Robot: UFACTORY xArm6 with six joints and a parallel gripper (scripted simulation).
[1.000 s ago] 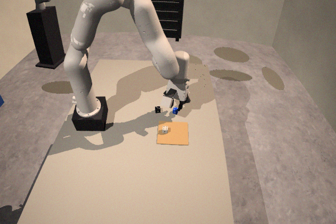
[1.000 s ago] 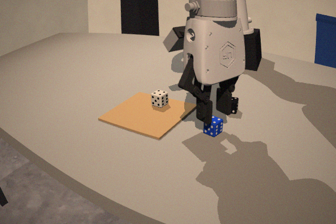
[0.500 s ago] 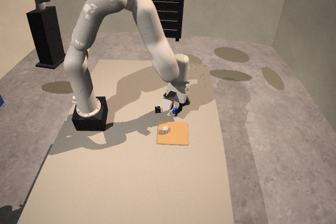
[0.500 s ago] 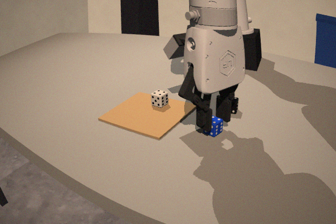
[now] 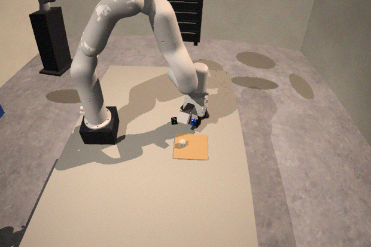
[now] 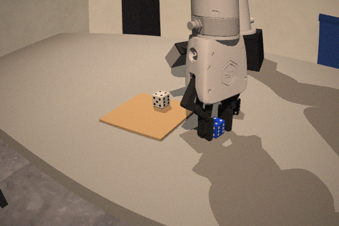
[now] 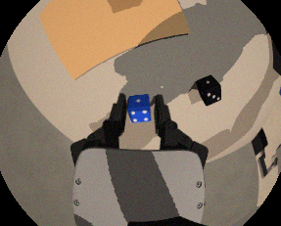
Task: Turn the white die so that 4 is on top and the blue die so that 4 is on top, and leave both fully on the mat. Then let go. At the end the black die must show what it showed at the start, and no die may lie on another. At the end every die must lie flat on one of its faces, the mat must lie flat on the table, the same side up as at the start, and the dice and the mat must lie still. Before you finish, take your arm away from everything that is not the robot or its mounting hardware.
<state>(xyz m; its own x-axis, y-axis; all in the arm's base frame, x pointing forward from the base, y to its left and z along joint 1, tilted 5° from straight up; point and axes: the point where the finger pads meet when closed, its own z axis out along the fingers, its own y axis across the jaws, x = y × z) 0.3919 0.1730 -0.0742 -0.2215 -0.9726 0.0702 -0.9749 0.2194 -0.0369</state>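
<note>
My hand is 1 cm above the blue die. From my hand the other things lie so: white die (2 cm behind, 14 cm to the right, 1 cm below); then orange mat (2 cm ahead, 14 cm to the right, 2 cm below); then black die (9 cm behind, 2 cm to the right, 1 cm below).
</note>
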